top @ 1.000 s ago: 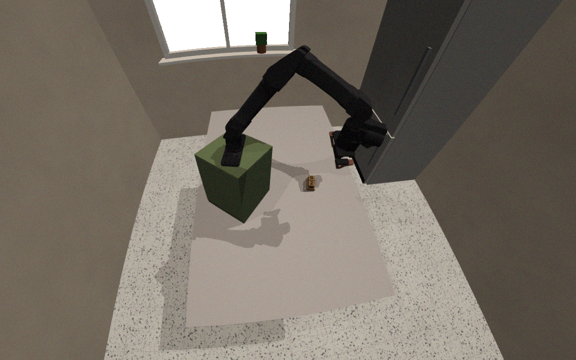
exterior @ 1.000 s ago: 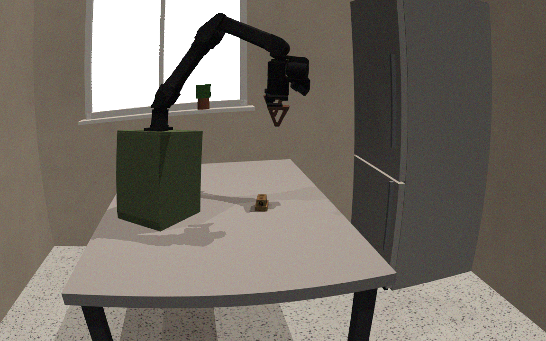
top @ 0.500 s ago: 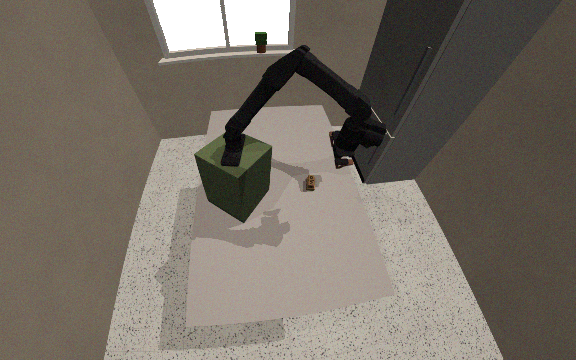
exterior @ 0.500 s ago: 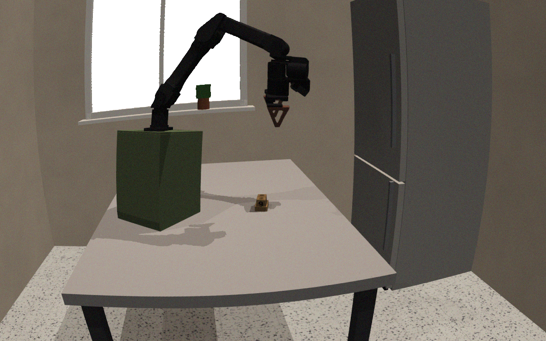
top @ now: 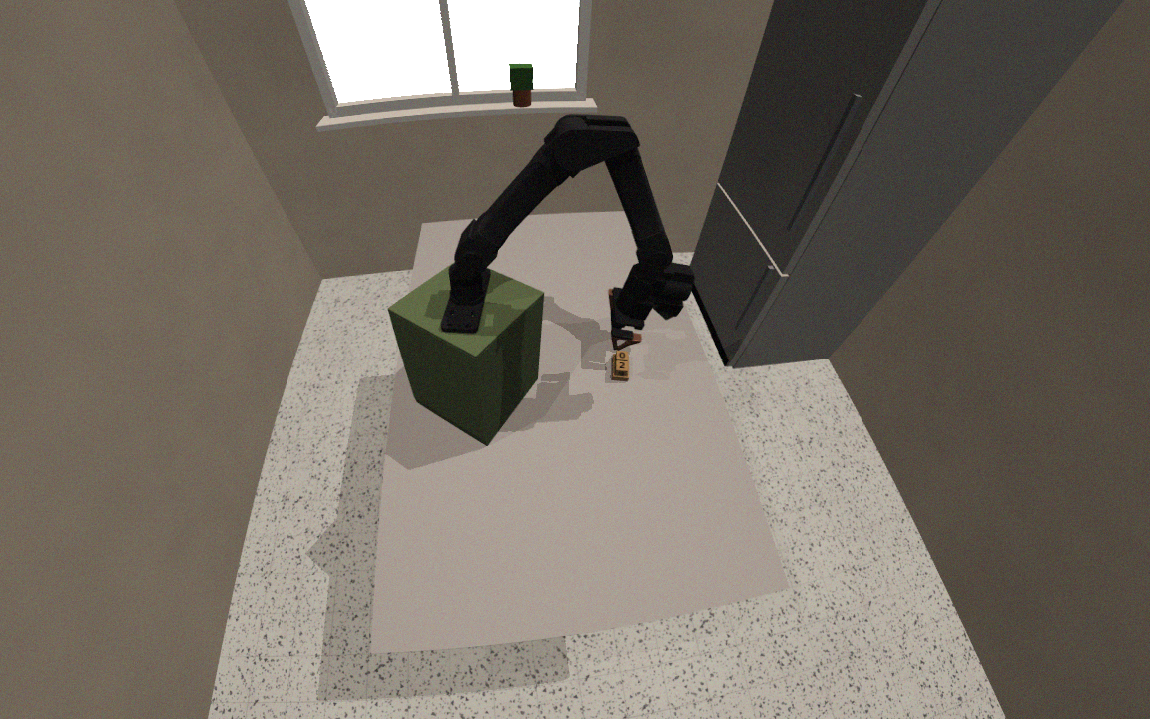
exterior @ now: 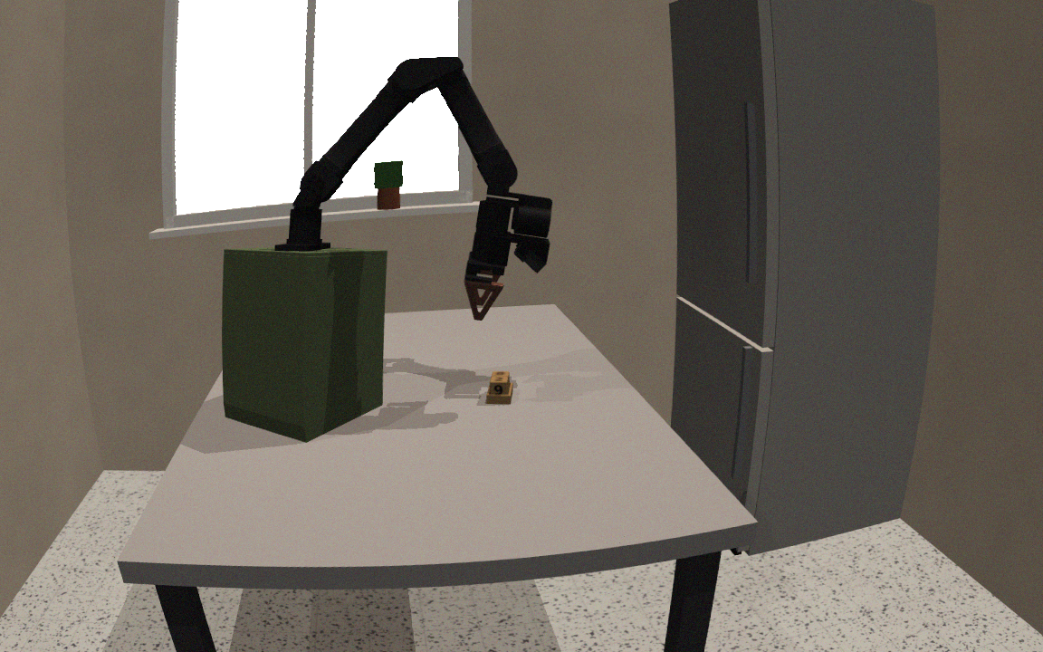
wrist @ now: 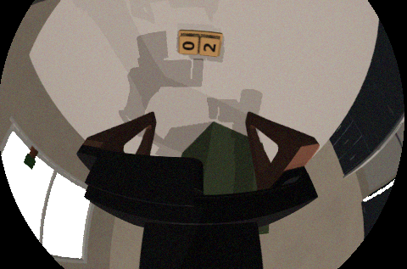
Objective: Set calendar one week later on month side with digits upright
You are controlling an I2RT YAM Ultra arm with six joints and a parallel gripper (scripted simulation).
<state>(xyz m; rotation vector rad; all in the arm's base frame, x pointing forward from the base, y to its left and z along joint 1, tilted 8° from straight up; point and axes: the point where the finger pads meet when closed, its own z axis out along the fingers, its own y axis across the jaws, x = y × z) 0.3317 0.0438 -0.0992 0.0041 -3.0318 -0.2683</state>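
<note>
My hand is 170 mm above the wooden tray, 30 mm short of it and 10 mm to the right of it.
</note>
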